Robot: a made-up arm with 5 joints.
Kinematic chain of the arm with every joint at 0, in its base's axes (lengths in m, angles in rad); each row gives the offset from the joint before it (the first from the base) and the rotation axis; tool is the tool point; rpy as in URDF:
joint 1: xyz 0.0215 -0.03 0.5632 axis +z
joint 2: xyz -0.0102 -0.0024 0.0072 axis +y
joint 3: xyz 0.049 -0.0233 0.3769 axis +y
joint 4: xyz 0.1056 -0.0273 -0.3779 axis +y
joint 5: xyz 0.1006 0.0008 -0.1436 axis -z
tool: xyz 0.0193 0.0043 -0.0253 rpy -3.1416 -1.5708 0
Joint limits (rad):
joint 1: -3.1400..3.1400
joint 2: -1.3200..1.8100
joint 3: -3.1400..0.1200
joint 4: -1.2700..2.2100
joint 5: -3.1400..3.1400
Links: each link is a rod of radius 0.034 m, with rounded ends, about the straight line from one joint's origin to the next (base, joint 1, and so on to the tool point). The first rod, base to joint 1, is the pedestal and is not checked.
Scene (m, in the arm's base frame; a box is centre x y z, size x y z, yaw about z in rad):
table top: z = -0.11
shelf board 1: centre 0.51 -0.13 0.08 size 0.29 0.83 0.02 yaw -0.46
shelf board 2: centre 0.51 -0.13 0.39 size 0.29 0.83 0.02 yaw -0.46
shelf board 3: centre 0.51 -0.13 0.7 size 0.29 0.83 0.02 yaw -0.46
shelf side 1: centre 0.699 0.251 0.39 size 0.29 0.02 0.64 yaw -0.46
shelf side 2: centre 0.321 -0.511 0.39 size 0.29 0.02 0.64 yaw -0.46
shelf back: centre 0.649 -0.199 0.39 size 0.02 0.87 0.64 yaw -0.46
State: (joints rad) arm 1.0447 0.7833 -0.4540 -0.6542 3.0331
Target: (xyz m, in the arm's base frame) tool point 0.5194 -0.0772 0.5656
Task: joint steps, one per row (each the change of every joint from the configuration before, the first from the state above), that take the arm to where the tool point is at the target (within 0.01 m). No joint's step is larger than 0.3 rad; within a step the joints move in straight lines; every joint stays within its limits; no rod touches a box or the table.
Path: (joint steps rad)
1: -0.1460 -0.2150 -0.0322 -0.1293 0.0535
2: -0.1459 -0.2150 -0.0321 -0.1293 0.0534
3: -0.2429 -0.0379 0.0226 0.0230 -0.0484
4: -0.2428 -0.0380 0.0227 0.0229 -0.0483
5: -0.2428 -0.0379 0.0226 0.0230 -0.0484

